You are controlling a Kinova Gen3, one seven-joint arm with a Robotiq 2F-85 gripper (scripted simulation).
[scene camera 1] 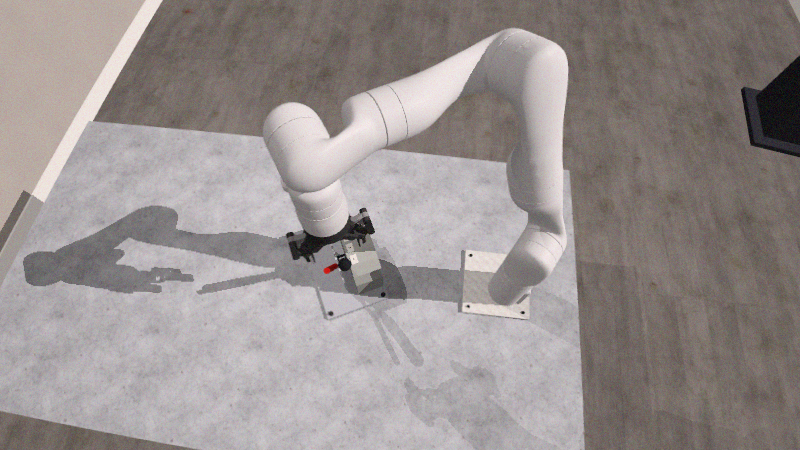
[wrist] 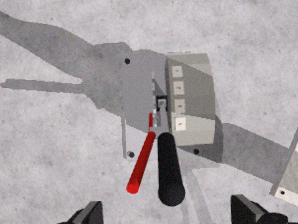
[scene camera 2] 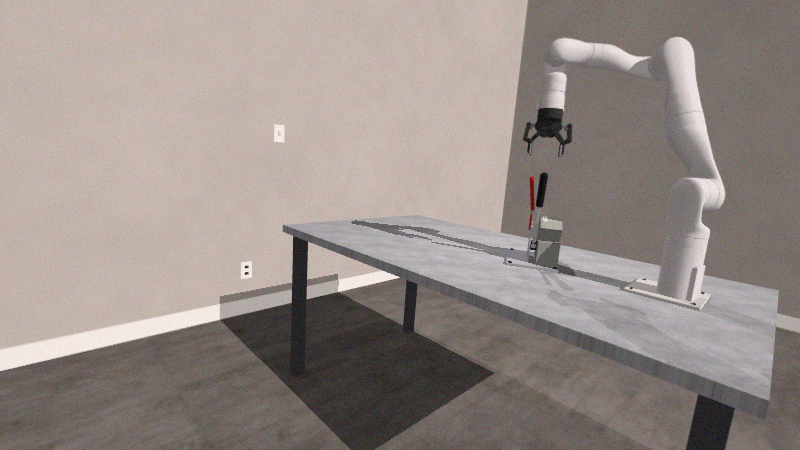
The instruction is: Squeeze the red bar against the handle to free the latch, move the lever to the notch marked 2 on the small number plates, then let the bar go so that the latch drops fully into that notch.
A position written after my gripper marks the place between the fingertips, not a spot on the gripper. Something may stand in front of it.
Note:
I see my gripper point(scene camera 1: 336, 250) and a red bar point(wrist: 133, 185).
My gripper is seen too in scene camera 2 point(scene camera 2: 544, 155).

